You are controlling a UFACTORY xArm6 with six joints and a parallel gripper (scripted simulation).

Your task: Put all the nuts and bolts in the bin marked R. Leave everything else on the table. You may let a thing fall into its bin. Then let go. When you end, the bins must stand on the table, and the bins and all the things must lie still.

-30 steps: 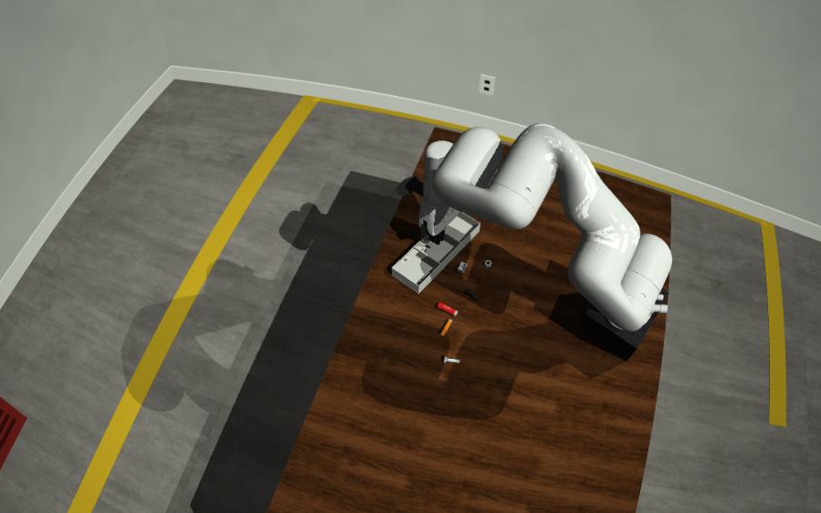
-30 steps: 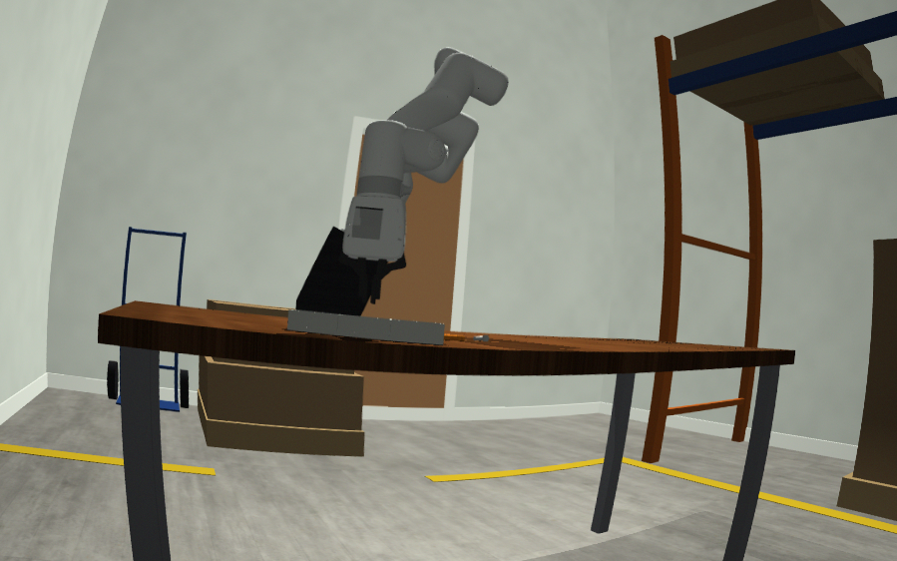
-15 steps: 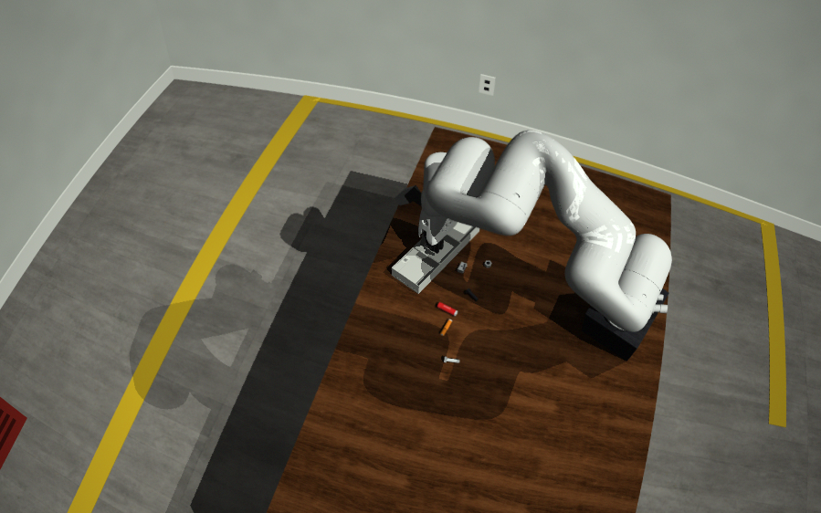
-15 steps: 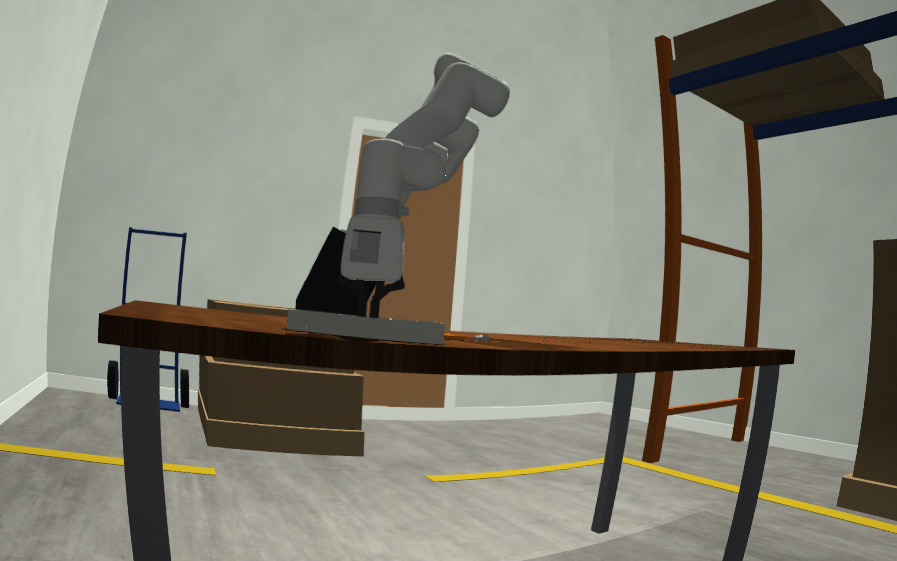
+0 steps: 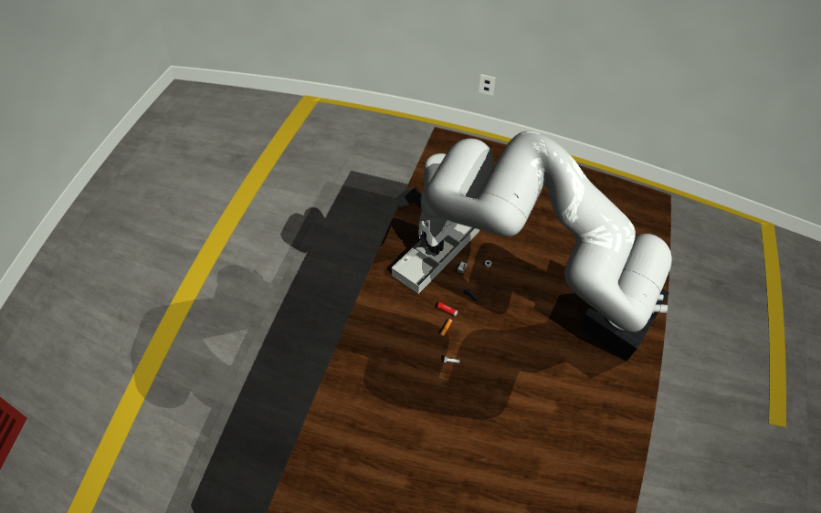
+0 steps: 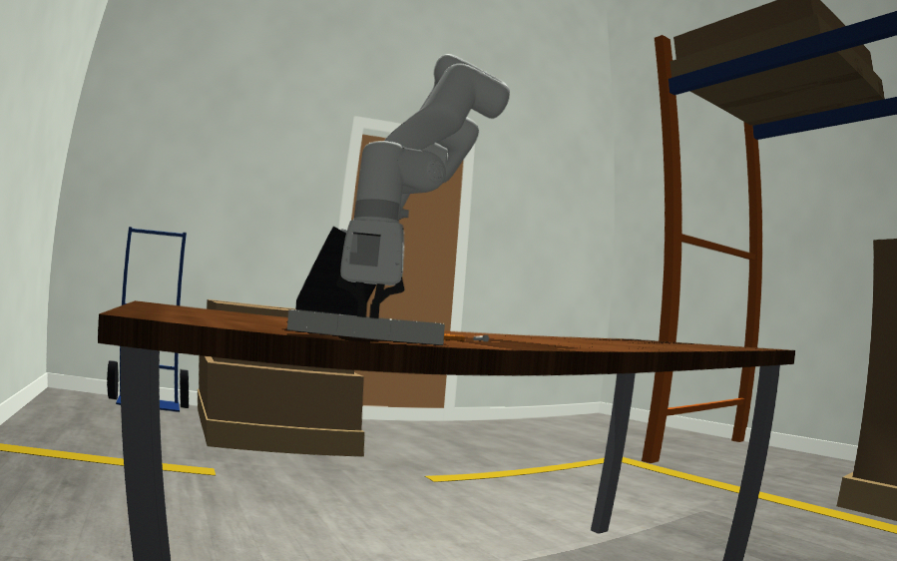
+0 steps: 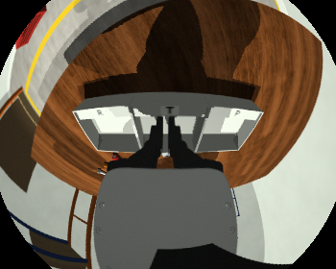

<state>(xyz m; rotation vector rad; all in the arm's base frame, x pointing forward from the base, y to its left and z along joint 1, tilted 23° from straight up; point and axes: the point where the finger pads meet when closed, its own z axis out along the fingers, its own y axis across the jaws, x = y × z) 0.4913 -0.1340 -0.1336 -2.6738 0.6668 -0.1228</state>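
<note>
Now: hand 20 mm above the long grey bin. Round my hand: nut: 140 mm behind, 30 mm below; then dark bolt: 110 mm behind, 100 mm to the left, 30 mm below; then red cylinder: 70 mm behind, 160 mm to the left, 30 mm below.
</note>
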